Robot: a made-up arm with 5 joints. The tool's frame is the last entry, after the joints.
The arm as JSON. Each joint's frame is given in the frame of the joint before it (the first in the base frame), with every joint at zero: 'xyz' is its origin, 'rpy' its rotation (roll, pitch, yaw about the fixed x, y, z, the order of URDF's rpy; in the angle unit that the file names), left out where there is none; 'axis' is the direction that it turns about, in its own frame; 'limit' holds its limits. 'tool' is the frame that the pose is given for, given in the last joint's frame.
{
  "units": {
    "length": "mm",
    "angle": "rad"
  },
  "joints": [
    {
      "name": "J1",
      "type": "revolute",
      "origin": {
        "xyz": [
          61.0,
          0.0,
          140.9
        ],
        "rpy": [
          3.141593,
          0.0,
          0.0
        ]
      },
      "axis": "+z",
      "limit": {
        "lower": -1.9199,
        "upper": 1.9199
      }
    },
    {
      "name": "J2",
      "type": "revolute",
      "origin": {
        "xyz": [
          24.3,
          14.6,
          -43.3
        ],
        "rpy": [
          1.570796,
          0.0,
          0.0
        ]
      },
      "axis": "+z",
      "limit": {
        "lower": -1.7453,
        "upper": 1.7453
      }
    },
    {
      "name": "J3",
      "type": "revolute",
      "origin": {
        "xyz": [
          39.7,
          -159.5,
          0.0
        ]
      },
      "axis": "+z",
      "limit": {
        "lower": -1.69,
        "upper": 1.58
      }
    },
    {
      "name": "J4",
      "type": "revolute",
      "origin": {
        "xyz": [
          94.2,
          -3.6,
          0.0
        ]
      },
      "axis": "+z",
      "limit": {
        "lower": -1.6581,
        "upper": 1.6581
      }
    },
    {
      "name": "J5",
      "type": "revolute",
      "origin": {
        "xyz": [
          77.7,
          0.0,
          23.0
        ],
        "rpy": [
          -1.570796,
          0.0,
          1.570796
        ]
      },
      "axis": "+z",
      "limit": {
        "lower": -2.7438,
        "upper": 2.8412
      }
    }
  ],
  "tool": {
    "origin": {
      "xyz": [
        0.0,
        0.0,
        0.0
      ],
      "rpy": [
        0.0,
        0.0,
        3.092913
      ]
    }
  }
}
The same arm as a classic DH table. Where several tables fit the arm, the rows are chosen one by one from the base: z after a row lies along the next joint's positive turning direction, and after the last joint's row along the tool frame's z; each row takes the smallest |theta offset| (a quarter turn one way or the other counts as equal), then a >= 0, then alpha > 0; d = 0 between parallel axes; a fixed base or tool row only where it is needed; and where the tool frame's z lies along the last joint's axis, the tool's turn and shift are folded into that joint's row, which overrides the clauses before.
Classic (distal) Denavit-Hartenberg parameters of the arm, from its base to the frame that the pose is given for. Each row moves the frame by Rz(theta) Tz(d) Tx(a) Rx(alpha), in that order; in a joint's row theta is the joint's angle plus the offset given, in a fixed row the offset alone. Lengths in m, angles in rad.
base (fixed): d 0; theta0 0; a 0.061; alpha 3.1416
J1: d -0.1842; theta0 0; a 0.0243; alpha 1.5708
J2: d 0; theta0 -1.3269; a 0.1644; alpha 0
J3: d 0; theta0 1.2887; a 0.0943; alpha 0
J4: d 0.0084; theta0 -1.5326; a 0; alpha 1.5708
J5: d -0.0777; theta0 -0.0487; a 0; alpha 0
Joint limits (rad, base to tool): -1.9199..1.9199 -1.7453..1.7453 -1.69..1.58 -1.6581..1.6581 -2.7438..2.8412

